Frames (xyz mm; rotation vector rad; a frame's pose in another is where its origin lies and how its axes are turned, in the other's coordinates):
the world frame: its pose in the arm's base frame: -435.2 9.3 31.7 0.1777 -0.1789 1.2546
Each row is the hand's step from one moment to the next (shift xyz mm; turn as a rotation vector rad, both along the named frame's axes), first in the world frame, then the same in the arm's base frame.
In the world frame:
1: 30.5 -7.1 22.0 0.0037 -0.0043 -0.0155
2: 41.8 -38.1 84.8 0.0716 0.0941 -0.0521
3: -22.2 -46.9 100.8 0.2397 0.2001 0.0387
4: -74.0 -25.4 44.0 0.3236 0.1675 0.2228
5: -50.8 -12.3 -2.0 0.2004 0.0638 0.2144
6: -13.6 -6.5 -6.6 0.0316 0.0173 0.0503
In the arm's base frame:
1: 15.1 21.0 28.2 0.0058 0.0057 -0.0144
2: 45.8 7.6 90.8 -0.0662 0.1066 -0.0308
3: 34.3 -57.9 91.2 -0.1200 0.2731 0.1001
4: 0.3 -86.3 24.8 -0.0705 0.2984 0.2973
5: -3.5 -50.2 -14.1 -0.0084 0.1552 0.2570
6: 2.3 -13.0 -9.8 -0.0088 0.0228 0.0568

